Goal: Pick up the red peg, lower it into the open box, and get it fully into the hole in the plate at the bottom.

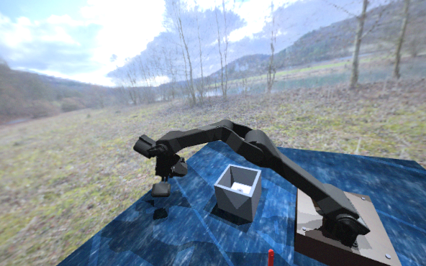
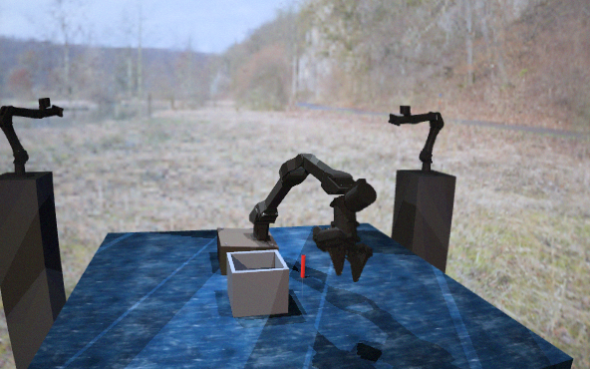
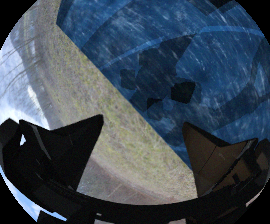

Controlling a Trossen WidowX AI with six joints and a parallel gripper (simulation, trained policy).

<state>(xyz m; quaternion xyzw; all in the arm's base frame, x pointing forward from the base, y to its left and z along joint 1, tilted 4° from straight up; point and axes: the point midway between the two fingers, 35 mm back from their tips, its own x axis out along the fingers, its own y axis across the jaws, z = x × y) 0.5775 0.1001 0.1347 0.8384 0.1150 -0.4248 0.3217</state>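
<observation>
The red peg lies 44 cm behind my gripper tip, 14 cm below it and 2 cm to the left of it. From my gripper tip the other things lie so: plate (28 cm behind, 17 cm to the right, 14 cm below).
</observation>
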